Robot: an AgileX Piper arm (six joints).
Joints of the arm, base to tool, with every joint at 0 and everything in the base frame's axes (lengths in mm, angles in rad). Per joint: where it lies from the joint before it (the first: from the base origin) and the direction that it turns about. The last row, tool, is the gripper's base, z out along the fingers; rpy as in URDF.
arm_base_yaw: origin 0 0 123 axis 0 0 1
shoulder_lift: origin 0 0 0 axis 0 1 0
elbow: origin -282.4 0 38.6 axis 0 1 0
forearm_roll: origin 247.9 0 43.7 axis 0.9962 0 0.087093
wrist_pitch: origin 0 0 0 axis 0 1 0
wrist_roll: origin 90.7 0 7.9 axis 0.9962 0 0.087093
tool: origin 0 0 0 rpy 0 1.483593 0
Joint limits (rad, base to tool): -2.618..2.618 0..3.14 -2.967..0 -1.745..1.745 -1.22..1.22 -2.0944..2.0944
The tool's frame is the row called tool.
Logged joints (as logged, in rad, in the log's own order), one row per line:
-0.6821, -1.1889, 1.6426, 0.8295, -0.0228, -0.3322
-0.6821, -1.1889, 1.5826, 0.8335, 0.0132, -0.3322
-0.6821, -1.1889, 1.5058, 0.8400, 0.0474, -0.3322
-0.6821, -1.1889, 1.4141, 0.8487, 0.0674, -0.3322
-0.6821, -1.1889, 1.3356, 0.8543, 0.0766, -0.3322
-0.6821, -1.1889, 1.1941, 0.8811, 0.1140, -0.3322
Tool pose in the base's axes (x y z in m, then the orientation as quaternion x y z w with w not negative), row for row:
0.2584, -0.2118, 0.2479, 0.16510, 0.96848, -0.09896, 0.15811
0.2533, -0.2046, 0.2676, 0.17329, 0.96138, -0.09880, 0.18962
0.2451, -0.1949, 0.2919, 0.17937, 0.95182, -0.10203, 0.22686
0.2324, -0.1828, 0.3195, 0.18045, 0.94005, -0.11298, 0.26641
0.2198, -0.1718, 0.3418, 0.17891, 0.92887, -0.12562, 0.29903
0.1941, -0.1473, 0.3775, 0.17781, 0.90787, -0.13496, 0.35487
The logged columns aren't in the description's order. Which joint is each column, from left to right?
Columns, left to right: arm_base_yaw, elbow, shoulder_lift, wrist_pitch, forearm_roll, wrist_roll.
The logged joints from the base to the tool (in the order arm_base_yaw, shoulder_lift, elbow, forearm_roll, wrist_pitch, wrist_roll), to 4 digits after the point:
-0.6821, 1.6426, -1.1889, -0.0228, 0.8295, -0.3322
-0.6821, 1.5826, -1.1889, 0.0132, 0.8335, -0.3322
-0.6821, 1.5058, -1.1889, 0.0474, 0.8400, -0.3322
-0.6821, 1.4141, -1.1889, 0.0674, 0.8487, -0.3322
-0.6821, 1.3356, -1.1889, 0.0766, 0.8543, -0.3322
-0.6821, 1.1941, -1.1889, 0.1140, 0.8811, -0.3322

